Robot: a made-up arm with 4 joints. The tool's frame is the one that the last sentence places.
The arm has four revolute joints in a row. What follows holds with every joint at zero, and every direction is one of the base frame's.
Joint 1 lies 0.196 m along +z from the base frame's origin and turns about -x.
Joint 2 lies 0.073 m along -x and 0.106 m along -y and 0.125 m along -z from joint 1 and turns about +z.
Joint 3 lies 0.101 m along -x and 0.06 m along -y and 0.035 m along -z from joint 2 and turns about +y.
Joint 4 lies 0.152 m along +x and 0.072 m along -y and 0.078 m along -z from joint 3 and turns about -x.
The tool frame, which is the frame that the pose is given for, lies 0.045 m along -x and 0.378 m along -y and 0.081 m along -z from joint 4; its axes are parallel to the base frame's.
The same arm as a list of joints. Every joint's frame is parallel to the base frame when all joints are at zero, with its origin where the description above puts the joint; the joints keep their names.
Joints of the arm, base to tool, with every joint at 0 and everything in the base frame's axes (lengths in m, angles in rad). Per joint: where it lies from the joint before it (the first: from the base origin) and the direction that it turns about. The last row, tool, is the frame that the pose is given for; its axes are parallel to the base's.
joint 1: axis -1 0 0 xyz 0 0 0.196
joint 2: axis 0 0 1 xyz -0.073 -0.106 -0.125
joint 3: axis 0 1 0 xyz -0.101 -0.06 -0.035
joint 4: axis -1 0 0 xyz 0.152 -0.072 -0.078
tool: xyz -0.045 -0.378 -0.081

